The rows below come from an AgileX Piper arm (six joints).
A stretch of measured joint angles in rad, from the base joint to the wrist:
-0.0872, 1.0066, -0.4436, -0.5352, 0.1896, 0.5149
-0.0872, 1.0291, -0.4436, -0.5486, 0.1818, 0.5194
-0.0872, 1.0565, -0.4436, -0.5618, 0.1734, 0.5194
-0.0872, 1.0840, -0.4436, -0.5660, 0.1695, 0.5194
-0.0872, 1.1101, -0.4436, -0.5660, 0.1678, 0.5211
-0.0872, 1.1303, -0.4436, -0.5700, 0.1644, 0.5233
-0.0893, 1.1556, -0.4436, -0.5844, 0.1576, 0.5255
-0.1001, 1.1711, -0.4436, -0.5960, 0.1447, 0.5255
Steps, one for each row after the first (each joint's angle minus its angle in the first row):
0.0000, 0.0225, 0.0000, -0.0134, -0.0078, 0.0045
0.0000, 0.0499, 0.0000, -0.0266, -0.0162, 0.0045
0.0000, 0.0774, 0.0000, -0.0308, -0.0201, 0.0045
0.0000, 0.1035, 0.0000, -0.0308, -0.0218, 0.0062
0.0000, 0.1237, 0.0000, -0.0348, -0.0252, 0.0084
-0.0021, 0.1490, 0.0000, -0.0492, -0.0320, 0.0106
-0.0129, 0.1645, 0.0000, -0.0608, -0.0449, 0.0106

